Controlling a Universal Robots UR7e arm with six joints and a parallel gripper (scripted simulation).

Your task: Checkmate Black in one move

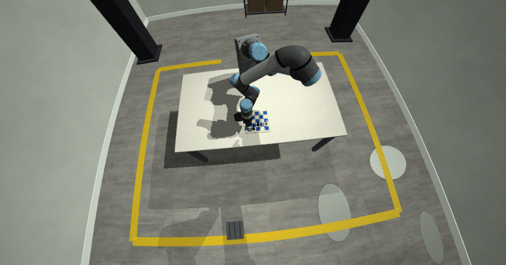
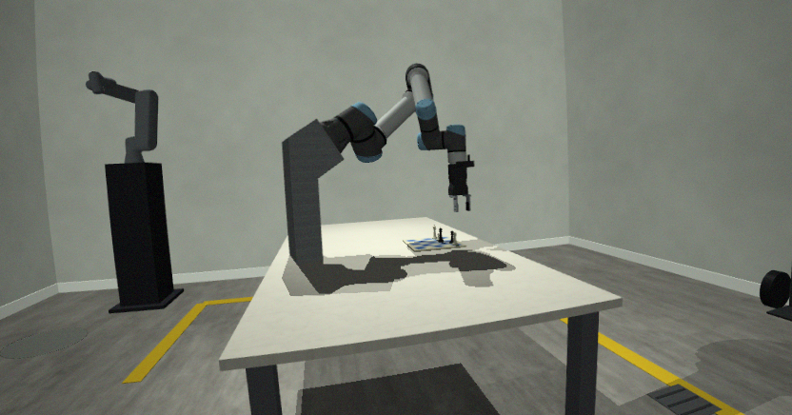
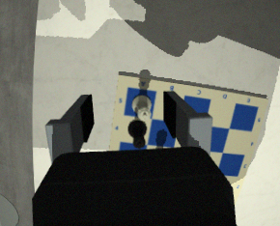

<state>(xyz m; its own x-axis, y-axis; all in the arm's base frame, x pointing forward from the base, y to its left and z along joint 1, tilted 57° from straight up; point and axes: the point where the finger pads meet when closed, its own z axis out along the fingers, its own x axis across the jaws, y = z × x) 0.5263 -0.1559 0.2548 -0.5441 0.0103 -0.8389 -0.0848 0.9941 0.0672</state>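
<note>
Right now the white piece is 130 mm below my hand, 30 mm to the left of it and 20 mm behind it. The rest, counted from my hand: black piece 130 mm below, 60 mm to the left, 20 mm behind; chessboard 160 mm below, 110 mm to the left, 90 mm behind; white pawn 150 mm to the left, 140 mm below, 50 mm behind.
</note>
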